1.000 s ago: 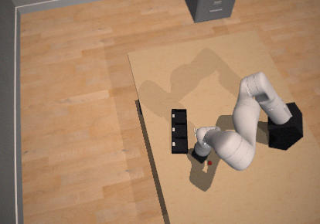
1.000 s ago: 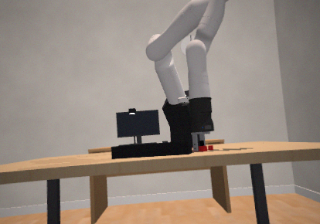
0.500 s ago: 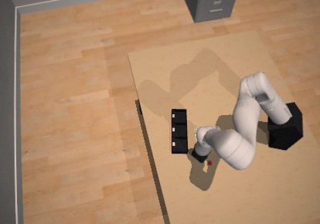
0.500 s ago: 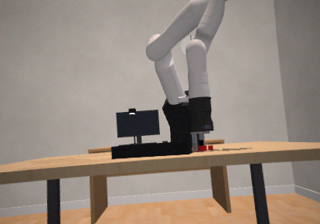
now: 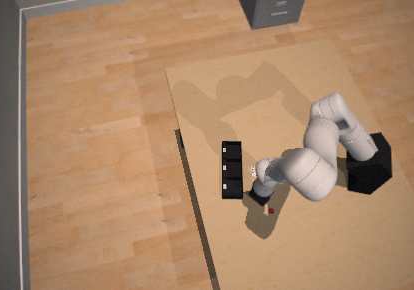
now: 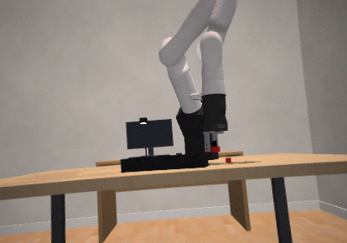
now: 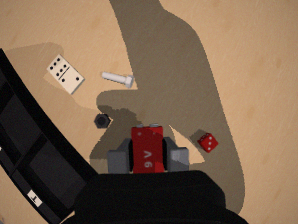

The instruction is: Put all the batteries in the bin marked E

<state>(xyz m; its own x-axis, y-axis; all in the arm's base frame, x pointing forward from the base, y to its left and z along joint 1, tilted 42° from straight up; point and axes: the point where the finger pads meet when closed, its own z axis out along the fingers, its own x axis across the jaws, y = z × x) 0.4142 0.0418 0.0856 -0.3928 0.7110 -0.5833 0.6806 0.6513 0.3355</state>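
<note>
My gripper is now 70 mm short of the bin, 160 mm to the left of it and 40 mm above it. Also, from my hand: black round thing 60 mm to the right, 60 mm below; then red block battery 10 mm behind, 10 mm below; then red cube 30 mm behind, 60 mm to the left, 50 mm below.
</note>
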